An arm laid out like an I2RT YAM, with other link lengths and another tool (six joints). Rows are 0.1 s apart.
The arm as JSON. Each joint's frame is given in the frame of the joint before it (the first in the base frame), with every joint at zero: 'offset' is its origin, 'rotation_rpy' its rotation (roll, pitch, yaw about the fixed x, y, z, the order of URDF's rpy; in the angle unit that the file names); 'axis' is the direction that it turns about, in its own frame. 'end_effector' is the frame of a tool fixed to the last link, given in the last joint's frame.
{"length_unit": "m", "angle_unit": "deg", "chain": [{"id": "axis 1", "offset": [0.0, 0.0, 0.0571], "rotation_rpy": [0.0, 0.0, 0.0], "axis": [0.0, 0.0, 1.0]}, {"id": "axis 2", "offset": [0.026, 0.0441, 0.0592], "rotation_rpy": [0.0, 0.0, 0.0], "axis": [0.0, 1.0, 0.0]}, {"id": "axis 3", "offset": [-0.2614, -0.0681, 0.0], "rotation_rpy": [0.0, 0.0, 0.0], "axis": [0.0, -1.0, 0.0]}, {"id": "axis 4", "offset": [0.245, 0.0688, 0.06], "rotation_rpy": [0.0, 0.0, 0.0], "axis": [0.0, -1.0, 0.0]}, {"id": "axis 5", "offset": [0.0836, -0.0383, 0.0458], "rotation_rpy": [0.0, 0.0, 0.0], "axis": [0.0, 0.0, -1.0]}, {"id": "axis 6", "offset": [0.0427, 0.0, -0.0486], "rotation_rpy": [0.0, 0.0, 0.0], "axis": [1.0, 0.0, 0.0]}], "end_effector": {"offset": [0.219, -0.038, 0.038], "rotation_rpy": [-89.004, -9.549, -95.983]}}
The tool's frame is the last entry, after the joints.
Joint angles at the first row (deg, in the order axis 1, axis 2, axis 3, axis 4, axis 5, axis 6):
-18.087, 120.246, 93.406, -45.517, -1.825, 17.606
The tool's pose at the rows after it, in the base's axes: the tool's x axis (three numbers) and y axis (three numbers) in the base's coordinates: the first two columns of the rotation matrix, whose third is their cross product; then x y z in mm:
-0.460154, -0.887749, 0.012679, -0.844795, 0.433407, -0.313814, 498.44, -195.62, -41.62
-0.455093, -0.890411, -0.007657, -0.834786, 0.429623, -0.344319, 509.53, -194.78, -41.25
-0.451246, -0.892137, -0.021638, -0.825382, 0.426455, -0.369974, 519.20, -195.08, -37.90
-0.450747, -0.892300, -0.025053, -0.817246, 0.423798, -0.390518, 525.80, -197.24, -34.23
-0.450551, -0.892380, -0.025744, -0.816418, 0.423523, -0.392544, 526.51, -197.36, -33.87
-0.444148, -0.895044, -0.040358, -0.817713, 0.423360, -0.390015, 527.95, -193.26, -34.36
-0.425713, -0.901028, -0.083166, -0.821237, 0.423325, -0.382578, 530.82, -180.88, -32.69
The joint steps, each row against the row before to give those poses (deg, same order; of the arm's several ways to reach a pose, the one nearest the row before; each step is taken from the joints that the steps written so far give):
0.000, 0.022, -1.181, 2.405, -0.415, 0.611
0.001, -0.022, -0.960, 2.949, -0.918, -0.020
0.000, 0.022, -0.132, 1.837, -0.590, -0.001
-0.001, -0.023, -0.001, 1.268, -0.001, 0.000
0.001, 0.000, 0.000, 0.130, -0.021, 0.000
-0.001, 0.002, 0.001, -0.021, -0.940, -0.022
0.000, -0.415, 0.001, -0.481, -2.732, -0.022

